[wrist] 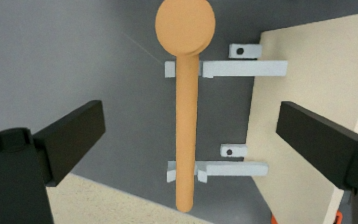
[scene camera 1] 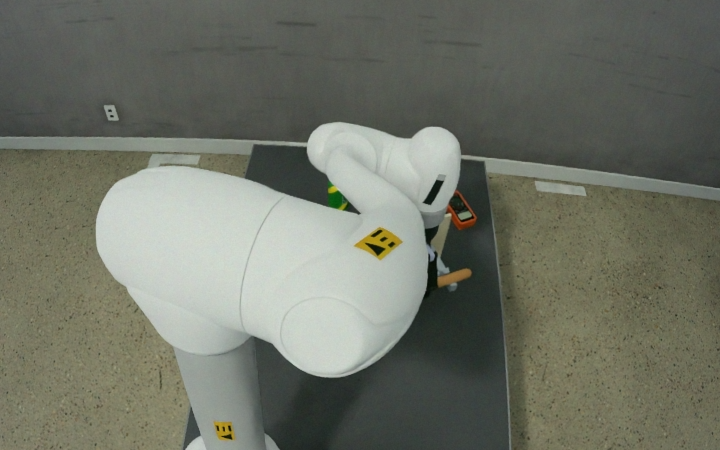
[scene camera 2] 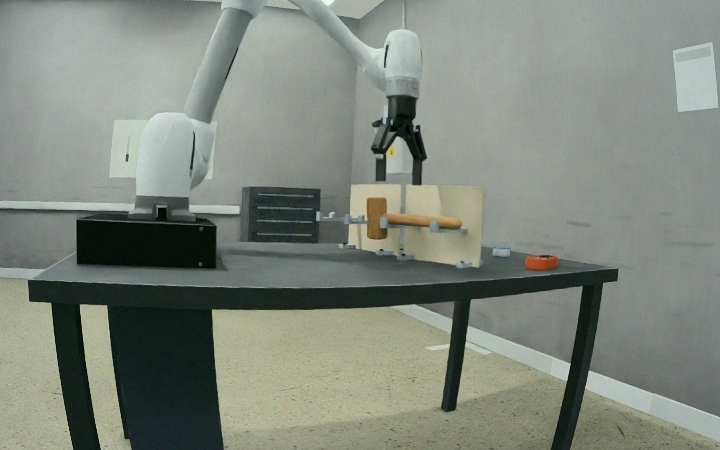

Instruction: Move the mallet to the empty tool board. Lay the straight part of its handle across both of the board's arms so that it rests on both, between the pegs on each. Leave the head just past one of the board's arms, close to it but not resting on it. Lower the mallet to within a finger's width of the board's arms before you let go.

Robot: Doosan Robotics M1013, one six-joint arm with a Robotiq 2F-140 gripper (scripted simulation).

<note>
The pictures show: my gripper and a wooden mallet.
My gripper also shows in the wrist view.
</note>
